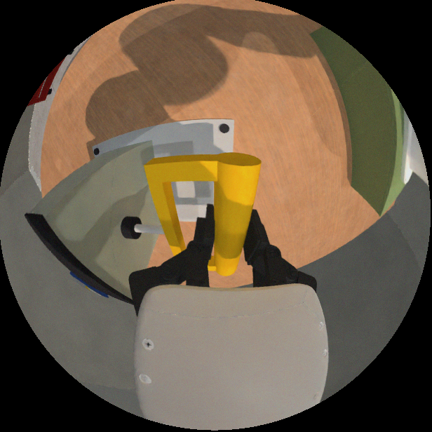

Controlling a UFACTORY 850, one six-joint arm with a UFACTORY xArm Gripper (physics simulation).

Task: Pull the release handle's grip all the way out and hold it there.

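The yellow release handle's grip is a thick round bar joined to a yellow frame on its left. A pale rod with a black collar runs from the grey-green housing to the frame's left side. My gripper is shut on the round bar, one black finger on each side; the left finger passes through the opening of the frame. The fingertips are partly hidden by the bar. A short stretch of the rod shows between collar and frame.
A light grey base plate with dark bolts lies under the housing on the wooden table top. A green block-like object stands at the right. A red and white object shows at the upper left edge. Large shadows fall across the table.
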